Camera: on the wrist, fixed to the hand. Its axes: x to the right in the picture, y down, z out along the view.
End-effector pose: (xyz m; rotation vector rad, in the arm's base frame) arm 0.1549 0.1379 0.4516 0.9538 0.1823 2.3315
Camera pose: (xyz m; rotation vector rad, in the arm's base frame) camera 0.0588 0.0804 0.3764 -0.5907 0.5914 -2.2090
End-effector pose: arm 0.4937 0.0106 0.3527 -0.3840 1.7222 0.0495
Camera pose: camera 0.3695 0.0515 0.3861 0.9380 1.7708 1.2489
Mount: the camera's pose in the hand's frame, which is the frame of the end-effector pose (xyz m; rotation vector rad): -0.0245 0.0674 -0.1143 -0.1249 0.1413 1.5422
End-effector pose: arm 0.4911 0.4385 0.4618 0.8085 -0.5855 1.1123
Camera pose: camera 0.4215 0.5322 0.3941 0.0093 -1.1892 2.4471
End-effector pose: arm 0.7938 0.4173 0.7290 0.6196 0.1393 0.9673
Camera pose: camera 0.6876 0.4744 0.6685 0.4753 -0.3444 2.4820
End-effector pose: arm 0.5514 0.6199 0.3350 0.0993 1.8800 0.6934
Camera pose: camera 0.4451 0.6188 0.4181 1.5396 1.6022 1.8252
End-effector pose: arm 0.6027 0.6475 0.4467 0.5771 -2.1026 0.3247
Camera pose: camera 0.6606 0.7617 0.4892 -1.2207 -1.9875 0.9962
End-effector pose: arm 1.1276 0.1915 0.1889 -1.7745 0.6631 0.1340
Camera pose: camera 1.0458 0.0847 0.1778 -1.0035 2.0166 1.0899
